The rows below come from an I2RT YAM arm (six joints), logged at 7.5 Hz.
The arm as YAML. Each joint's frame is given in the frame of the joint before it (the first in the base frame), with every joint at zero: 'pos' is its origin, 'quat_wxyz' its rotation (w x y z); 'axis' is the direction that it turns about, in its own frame. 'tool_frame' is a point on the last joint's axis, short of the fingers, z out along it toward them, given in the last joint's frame.
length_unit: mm
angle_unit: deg
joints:
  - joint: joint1
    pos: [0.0, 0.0, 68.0]
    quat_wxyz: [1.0, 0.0, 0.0, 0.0]
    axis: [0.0, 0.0, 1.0]
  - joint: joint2
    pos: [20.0, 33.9, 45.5]
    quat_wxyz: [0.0, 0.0, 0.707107, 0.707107]
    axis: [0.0, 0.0, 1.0]
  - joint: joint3
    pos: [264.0, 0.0, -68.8]
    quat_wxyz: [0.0, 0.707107, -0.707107, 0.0]
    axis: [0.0, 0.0, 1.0]
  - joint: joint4
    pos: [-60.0, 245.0, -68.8]
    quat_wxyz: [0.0, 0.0, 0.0, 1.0]
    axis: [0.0, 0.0, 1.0]
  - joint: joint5
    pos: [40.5, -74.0, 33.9]
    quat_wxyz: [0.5, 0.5, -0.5, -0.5]
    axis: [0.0, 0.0, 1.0]
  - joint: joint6
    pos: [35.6, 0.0, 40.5]
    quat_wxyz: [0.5, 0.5, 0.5, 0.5]
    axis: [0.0, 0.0, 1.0]
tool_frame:
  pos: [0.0, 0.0, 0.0]
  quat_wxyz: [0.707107, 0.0, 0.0, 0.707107]
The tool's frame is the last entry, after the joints.
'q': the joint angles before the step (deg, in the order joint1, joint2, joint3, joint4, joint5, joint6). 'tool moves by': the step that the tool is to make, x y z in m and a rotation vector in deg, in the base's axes. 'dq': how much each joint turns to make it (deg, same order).
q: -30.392 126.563 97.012 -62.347 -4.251 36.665
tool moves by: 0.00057 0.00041 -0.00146 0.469 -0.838 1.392
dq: 0.021 -0.001 -0.351 0.722 -0.787 -1.399
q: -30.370 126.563 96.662 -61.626 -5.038 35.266
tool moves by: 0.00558 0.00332 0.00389 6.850 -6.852 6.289
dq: 0.000 -0.066 0.590 0.701 -9.290 -6.512
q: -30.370 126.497 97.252 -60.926 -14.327 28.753
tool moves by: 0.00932 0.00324 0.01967 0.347 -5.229 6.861
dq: 0.765 -0.679 3.342 -1.376 -3.038 -6.273
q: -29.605 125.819 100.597 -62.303 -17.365 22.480
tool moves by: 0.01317 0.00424 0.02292 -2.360 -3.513 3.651
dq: 1.355 -0.088 5.025 -1.617 0.196 -2.426
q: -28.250 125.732 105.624 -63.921 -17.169 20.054
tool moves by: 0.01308 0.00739 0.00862 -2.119 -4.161 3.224
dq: 1.617 0.000 1.705 2.471 -0.262 -1.661
